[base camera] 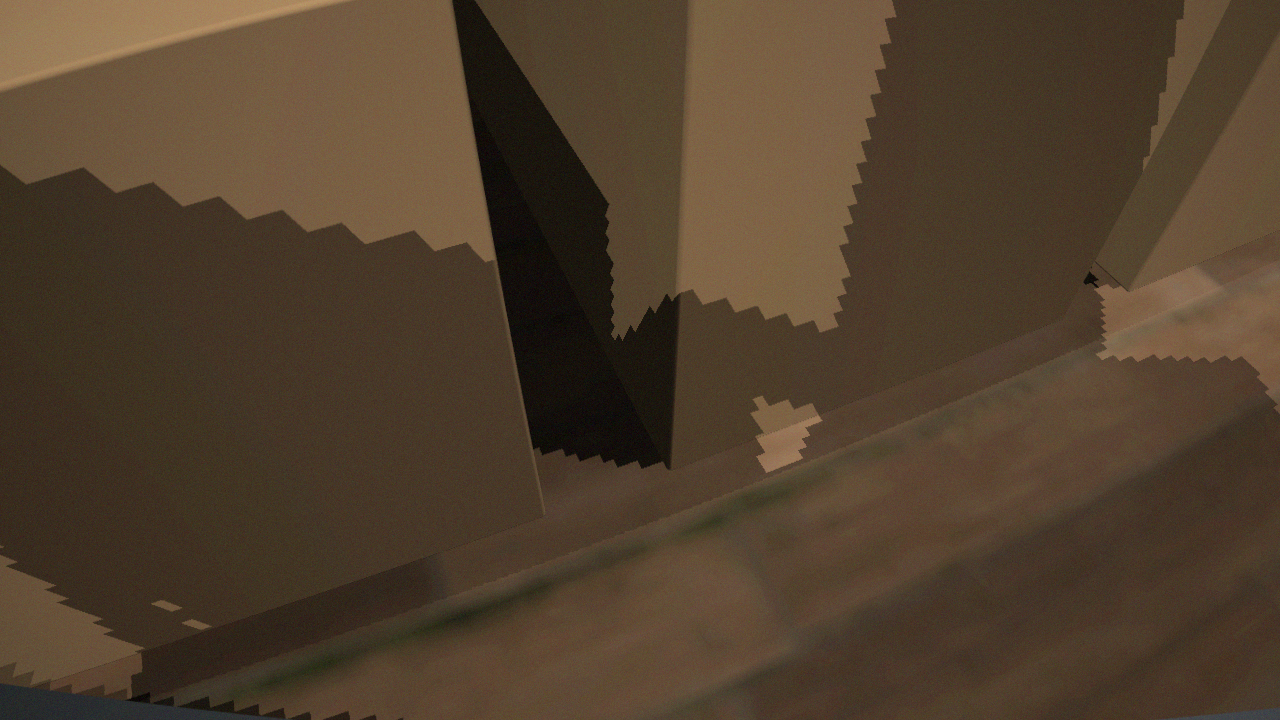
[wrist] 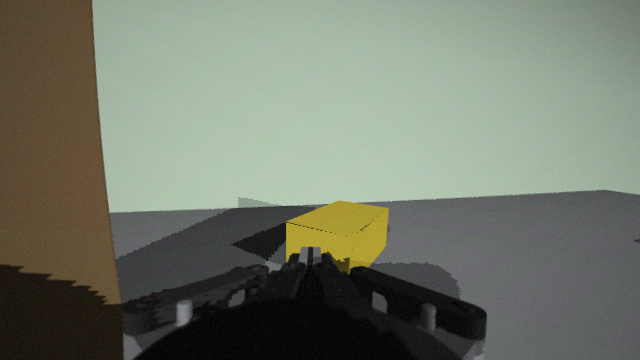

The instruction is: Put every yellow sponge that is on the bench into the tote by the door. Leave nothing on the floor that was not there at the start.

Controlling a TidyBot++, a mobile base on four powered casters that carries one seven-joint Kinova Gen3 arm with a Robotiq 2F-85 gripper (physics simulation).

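Places are measured from the arm's base along level axes (x left, y back, z up), in millimetres.
Pixels of known places: gripper, fingertip midpoint: (wrist: 310, 260).
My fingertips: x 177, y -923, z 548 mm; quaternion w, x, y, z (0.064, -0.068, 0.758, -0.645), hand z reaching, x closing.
Behind a point stands the place of what it marks.
A yellow sponge (wrist: 345, 230) {x 154, y -951, z 562 mm}, a block with a flat top, lies on the grey bench top (wrist: 525, 250) {x -47, y -1047, z 517 mm} in the wrist view, a little right of the middle. My gripper (wrist: 310, 260) {x 177, y -923, z 548 mm} is shut with its fingertips together and nothing between them. The fingertips overlap the lower left part of the sponge in the wrist view; whether they touch it cannot be told. The tote does not show in either view. The base camera view shows neither the gripper nor a sponge.
A brown upright panel (wrist: 50, 150) {x 255, y -832, z 626 mm} stands close at the left of the wrist view. A pale green wall (wrist: 350, 100) {x 168, y -1243, z 717 mm} rises behind the bench. In the base camera view, tan cabinet-like panels (base camera: 268, 358) {x 123, y -252, z -236 mm} (base camera: 769, 179) {x -46, y -328, z -220 mm} stand on the brownish floor (base camera: 626, 608) {x 6, y -237, z -397 mm}, with a dark gap between them.
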